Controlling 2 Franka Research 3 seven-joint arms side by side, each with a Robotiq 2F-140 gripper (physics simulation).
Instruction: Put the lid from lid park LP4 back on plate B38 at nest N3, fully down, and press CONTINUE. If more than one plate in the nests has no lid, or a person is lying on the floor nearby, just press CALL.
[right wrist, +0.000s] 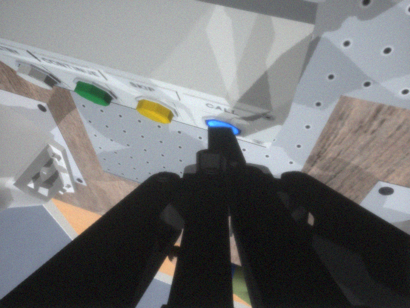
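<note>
My right gripper (219, 145) is shut with nothing between its fingers, and its tips are right at the blue CALL button (223, 126), overlapping its lower edge in the view. The CALL button looks brightly lit. Whether it is pressed in cannot be told. The green CONTINUE button (93, 93) is on the same panel to the left, with the yellow SKIP button (155, 111) between them. The left gripper, plate B38, nest N3, the lid and lid park LP4 cannot be made out in this right wrist view.
The beige button box (150, 45) stands above the perforated grey plate (135, 145). A grey-white button (37, 74) is at its left end. A pale ribbed fixture (47, 172) is at the left. Wooden table surface (360, 140) shows at the right, near another perforated panel (360, 60).
</note>
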